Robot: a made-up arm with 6 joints.
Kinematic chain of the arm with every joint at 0, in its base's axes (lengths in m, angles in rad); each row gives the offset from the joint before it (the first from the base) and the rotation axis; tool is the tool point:
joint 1: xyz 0 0 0.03 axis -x
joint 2: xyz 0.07 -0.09 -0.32 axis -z
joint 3: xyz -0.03 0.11 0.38 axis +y
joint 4: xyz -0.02 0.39 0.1 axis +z
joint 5: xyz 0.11 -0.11 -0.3 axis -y
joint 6: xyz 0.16 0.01 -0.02 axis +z
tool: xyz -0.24 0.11 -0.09
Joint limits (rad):
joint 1: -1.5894..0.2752
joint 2: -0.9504..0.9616
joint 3: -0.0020..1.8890
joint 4: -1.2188..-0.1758
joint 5: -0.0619..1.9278
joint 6: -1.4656..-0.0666
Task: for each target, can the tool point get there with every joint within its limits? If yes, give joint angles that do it. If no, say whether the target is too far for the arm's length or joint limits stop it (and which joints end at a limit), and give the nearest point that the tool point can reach.
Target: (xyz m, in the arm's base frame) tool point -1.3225 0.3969 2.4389
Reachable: no: too far | nearest point -0.2920 0.1386 0.5902 | short by 2.132 m
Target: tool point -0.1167 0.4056 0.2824
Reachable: yes | joints -1.1077 -0.4257 0.5320 -0.2740 1.4534 -0.3833
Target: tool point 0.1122 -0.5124 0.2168
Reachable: no: joint limits stop it (at a limit: joint 1, joint 3, joint 4, joint 6) | nearest point 0.1308 -0.1264 0.3499 | short by 0.409 m
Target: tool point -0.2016 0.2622 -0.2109
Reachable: yes | joints -0.3391 -0.5656 0.9384 -0.9886 0.2591 -1.0585
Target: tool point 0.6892 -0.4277 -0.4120
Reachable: no: joint limits stop it (at a limit: joint 1, joint 2, joint 5, joint 6) | nearest point 0.5949 -0.1583 -0.2307 | short by 0.338 m
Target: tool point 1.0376 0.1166 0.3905
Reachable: no: joint limits stop it (at a limit: joint 1, joint 3, joint 4, joint 6) | nearest point 0.6854 0.1253 0.2275 | short by 0.388 m
